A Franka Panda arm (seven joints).
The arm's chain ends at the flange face. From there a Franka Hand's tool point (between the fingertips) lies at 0.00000 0.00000 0.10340 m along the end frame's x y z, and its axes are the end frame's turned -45 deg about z.
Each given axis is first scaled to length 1.
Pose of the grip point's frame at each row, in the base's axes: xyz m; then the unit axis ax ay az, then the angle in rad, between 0 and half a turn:
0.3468 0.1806 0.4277 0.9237 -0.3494 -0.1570 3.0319
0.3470 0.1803 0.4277 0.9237 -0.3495 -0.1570 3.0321
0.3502 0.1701 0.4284 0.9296 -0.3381 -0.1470 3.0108
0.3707 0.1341 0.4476 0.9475 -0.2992 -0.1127 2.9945
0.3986 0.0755 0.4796 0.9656 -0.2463 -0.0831 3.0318
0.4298 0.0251 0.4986 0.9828 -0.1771 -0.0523 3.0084
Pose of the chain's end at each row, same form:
0.3807 0.1797 0.5254 0.7231 -0.6795 -0.1246 2.9199
0.3808 0.1794 0.5254 0.7230 -0.6795 -0.1247 2.9201
0.3829 0.1724 0.5265 0.7329 -0.6712 -0.1113 2.9080
0.3972 0.1415 0.5473 0.7635 -0.6413 -0.0762 2.9193
0.4179 0.0822 0.5810 0.7994 -0.5982 -0.0559 2.9765
0.4428 0.0367 0.6005 0.8411 -0.5403 -0.0228 2.9785

